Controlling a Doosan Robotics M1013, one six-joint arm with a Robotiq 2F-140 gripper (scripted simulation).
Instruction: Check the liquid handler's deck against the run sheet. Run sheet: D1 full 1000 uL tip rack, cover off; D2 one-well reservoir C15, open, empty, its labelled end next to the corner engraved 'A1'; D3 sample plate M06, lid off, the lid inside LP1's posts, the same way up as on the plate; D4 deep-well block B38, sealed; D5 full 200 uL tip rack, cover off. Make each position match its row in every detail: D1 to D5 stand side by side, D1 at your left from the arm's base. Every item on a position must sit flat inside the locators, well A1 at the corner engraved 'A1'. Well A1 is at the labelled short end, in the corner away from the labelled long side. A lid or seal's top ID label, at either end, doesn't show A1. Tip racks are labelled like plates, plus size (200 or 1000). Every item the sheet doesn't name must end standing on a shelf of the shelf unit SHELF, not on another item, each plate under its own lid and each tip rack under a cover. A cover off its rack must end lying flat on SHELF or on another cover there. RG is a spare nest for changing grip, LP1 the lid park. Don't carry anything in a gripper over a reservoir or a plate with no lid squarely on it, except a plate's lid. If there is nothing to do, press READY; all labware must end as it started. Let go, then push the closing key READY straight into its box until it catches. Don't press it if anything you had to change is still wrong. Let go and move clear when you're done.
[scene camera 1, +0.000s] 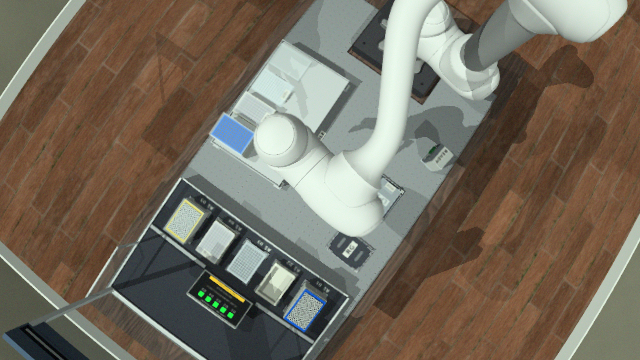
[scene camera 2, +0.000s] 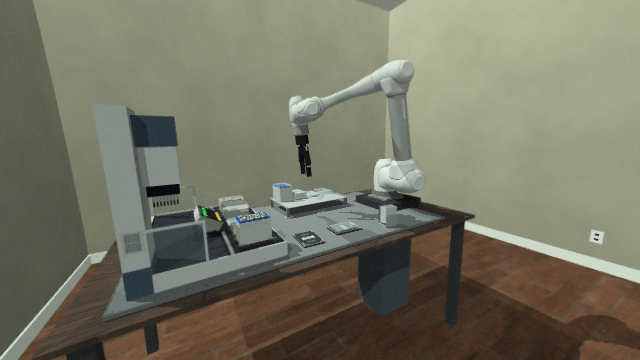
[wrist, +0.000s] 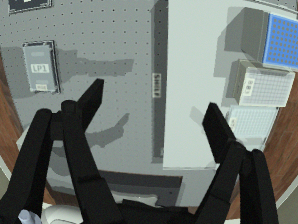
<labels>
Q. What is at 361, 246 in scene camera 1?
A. An RG nest.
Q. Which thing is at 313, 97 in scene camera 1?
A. A shelf unit shelf.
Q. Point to the gripper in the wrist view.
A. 155, 102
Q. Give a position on a cream reservoir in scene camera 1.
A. At 278, 279
</labels>
